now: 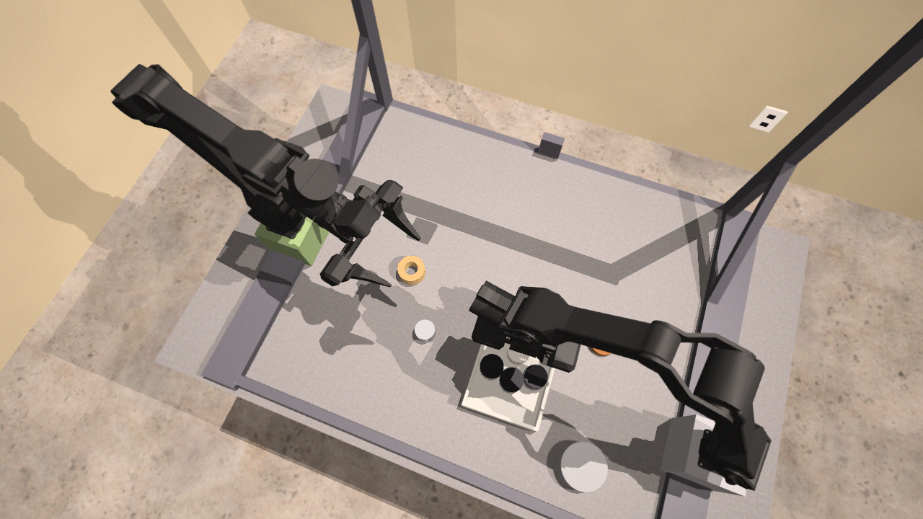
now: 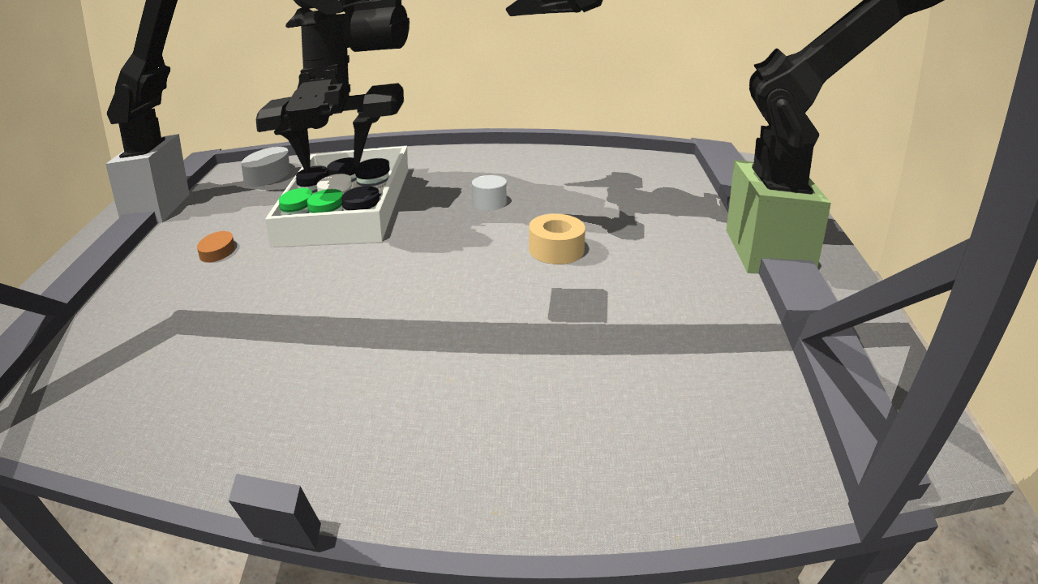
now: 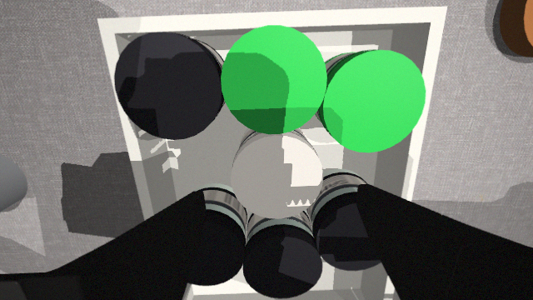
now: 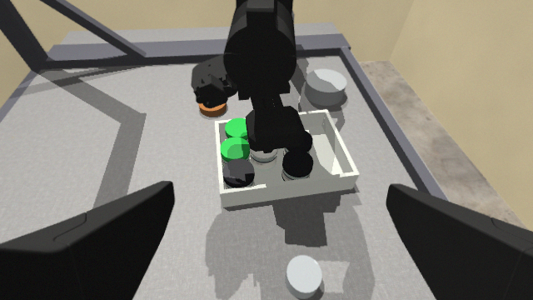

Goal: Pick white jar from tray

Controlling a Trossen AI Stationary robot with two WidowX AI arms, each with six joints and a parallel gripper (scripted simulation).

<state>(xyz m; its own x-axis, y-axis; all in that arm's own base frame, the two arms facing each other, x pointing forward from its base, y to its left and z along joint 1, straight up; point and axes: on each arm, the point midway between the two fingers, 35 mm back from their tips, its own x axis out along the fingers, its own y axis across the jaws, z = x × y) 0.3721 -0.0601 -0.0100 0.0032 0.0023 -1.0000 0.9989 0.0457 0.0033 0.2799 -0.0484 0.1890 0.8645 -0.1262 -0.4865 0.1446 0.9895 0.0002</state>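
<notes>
The white jar lies 70 mm below my left hand. Also, from my left hand: orange disc: 110 mm behind, 140 mm to the left, 90 mm below; then black-capped jar: 30 mm ahead, 50 mm to the left, 70 mm below; then green-capped jar: 40 mm behind, 40 mm to the left, 70 mm below.
</notes>
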